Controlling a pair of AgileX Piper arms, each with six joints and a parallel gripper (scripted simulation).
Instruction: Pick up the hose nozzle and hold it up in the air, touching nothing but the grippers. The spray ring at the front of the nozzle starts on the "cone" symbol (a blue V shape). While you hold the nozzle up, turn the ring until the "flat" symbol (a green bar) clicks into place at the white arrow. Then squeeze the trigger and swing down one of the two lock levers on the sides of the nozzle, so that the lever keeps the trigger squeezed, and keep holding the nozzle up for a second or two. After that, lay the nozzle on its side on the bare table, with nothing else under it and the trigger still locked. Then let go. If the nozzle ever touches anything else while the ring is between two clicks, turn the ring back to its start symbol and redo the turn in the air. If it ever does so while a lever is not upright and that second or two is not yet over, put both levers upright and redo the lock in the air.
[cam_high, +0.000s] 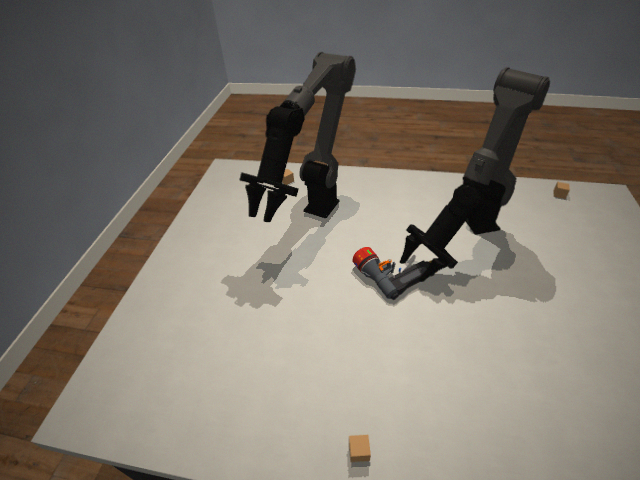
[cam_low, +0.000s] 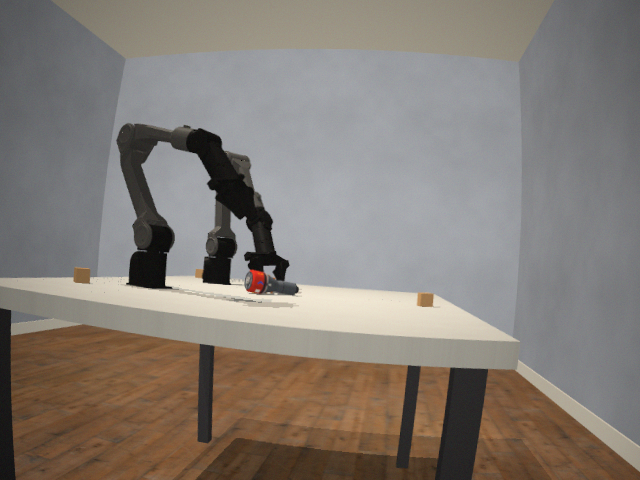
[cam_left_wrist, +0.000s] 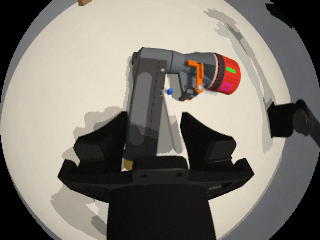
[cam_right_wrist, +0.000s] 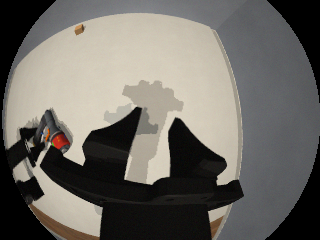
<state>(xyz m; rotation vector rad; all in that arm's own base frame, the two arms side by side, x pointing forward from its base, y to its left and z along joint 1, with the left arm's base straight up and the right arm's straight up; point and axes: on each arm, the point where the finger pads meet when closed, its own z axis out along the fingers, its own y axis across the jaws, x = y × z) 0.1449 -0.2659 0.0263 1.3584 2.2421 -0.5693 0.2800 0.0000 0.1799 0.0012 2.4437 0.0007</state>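
Right now the white trigger bar is 2 cm to the right of my left hand. Round my left hand: red spray ring 12 cm to the right, 1 cm behind.
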